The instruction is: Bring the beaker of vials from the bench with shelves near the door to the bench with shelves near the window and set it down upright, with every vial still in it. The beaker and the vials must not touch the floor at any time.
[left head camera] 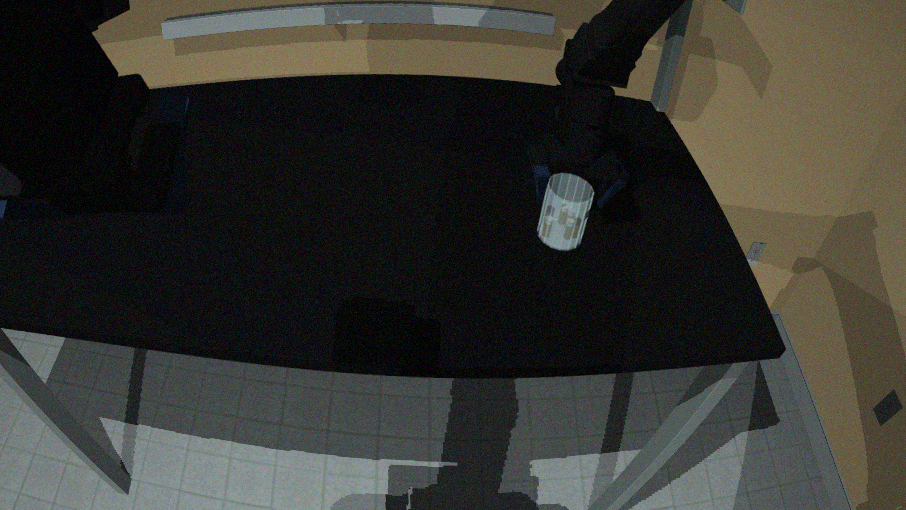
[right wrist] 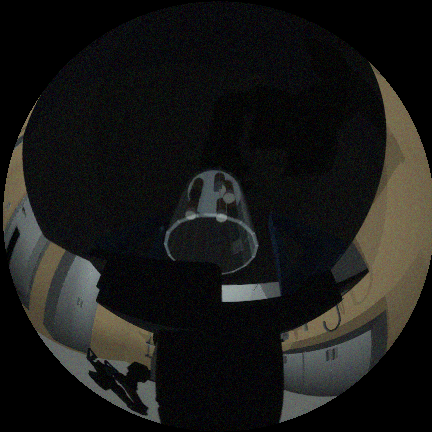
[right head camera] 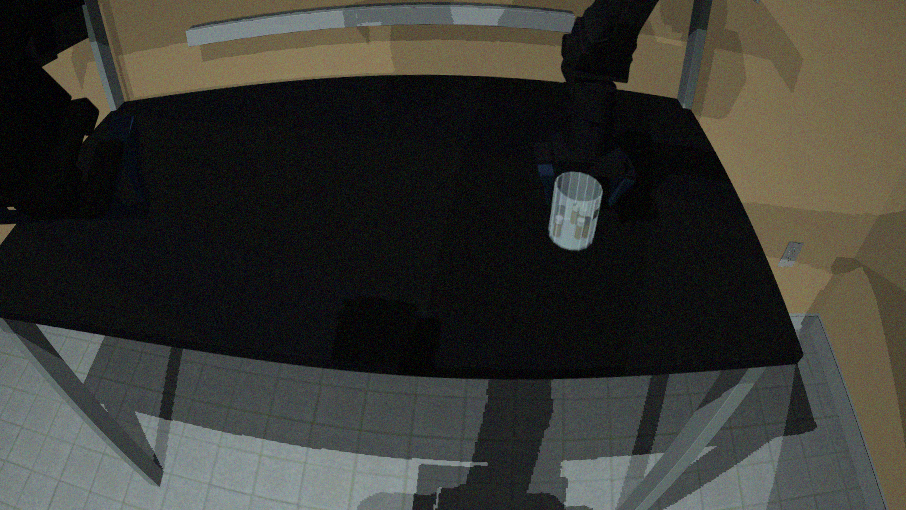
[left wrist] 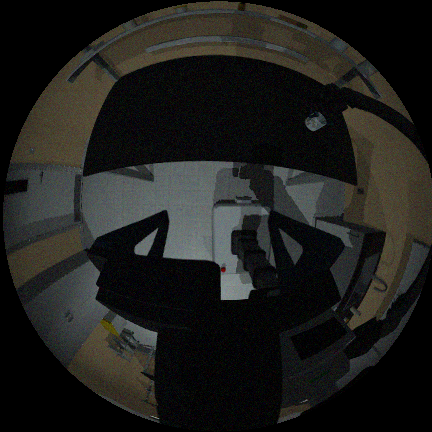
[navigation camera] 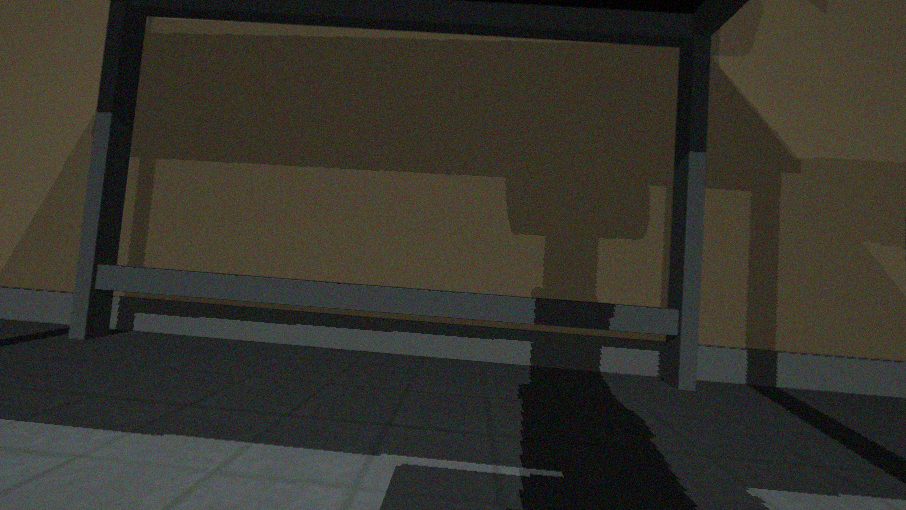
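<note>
The clear beaker [left head camera: 564, 218] [right head camera: 574, 218] [left wrist: 315, 121] [right wrist: 208, 200] stands upright on the black bench top [left head camera: 317, 221] [right head camera: 317, 221] [left wrist: 215, 110], toward its right end. Several small capped vials [left head camera: 570, 223] [right head camera: 580, 223] [right wrist: 229, 198] are inside it. My right gripper [left head camera: 575, 186] [right head camera: 583, 183] [right wrist: 218, 216] is open, with its blue fingers on either side of the beaker's upper part. Gaps show beside the beaker; contact is not visible. My left gripper [left wrist: 218, 215] is open and empty, away from the beaker at the left. The window-side bench cannot be identified.
Bench legs [left head camera: 672, 63] [right head camera: 695, 57] [navigation camera: 689, 272] and a low crossbar [navigation camera: 380, 297] stand before the tan wall [navigation camera: 317, 234]. A power outlet [left head camera: 756, 251] [right head camera: 790, 253] is on the wall at the right. Grey cabinets [right wrist: 330, 362] and a yellow object [left wrist: 109, 327] show in the wrist views.
</note>
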